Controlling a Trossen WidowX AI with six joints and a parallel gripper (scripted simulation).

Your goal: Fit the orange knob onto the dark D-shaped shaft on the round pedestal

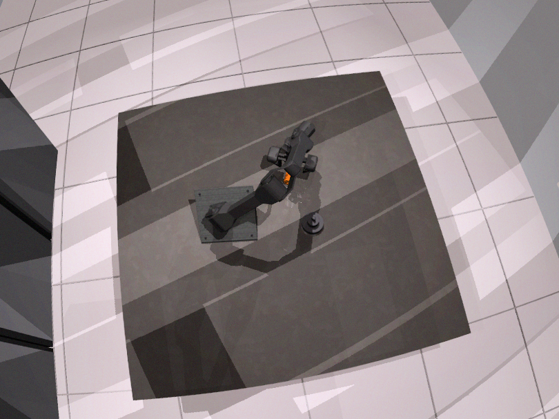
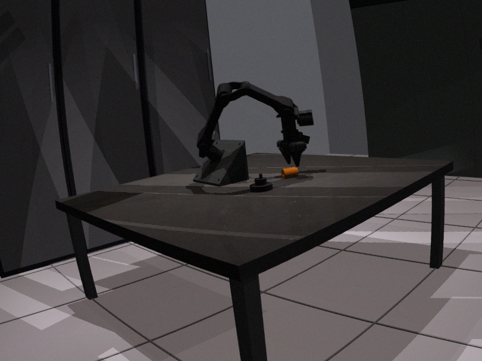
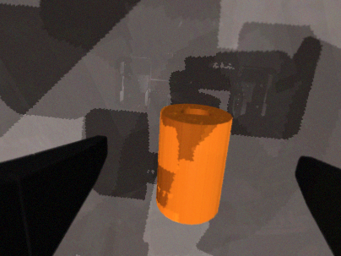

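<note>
Right now the orange knob is 10 mm behind my gripper tip, 20 mm to the right of it and 30 mm below it. Also, from my gripper tip: pedestal 30 mm ahead, 220 mm to the right, 20 mm below.
</note>
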